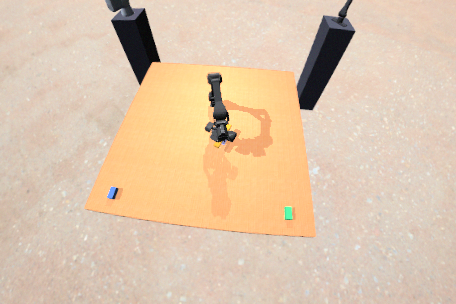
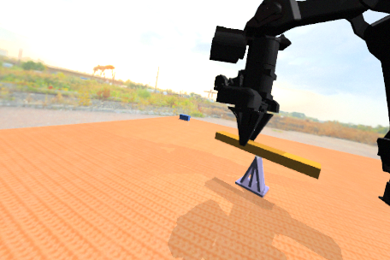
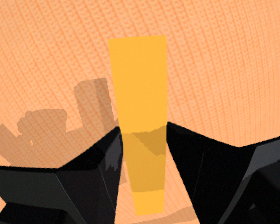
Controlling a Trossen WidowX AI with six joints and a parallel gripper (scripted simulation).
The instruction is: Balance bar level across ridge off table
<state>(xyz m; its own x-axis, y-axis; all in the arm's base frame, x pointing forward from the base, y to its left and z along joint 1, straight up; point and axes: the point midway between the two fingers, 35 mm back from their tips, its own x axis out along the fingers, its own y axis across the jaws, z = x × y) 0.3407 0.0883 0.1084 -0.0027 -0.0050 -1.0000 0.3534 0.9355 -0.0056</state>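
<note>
The yellow bar is 30 mm behind my gripper tip and 10 mm to the left of it. From my gripper tip the other things lie so: green block 400 mm ahead, 410 mm to the left, 60 mm below; then blue block 400 mm ahead, 590 mm to the right, 60 mm below; then pale purple wedge-shaped ridge 30 mm behind, 10 mm to the left, 40 mm below.
</note>
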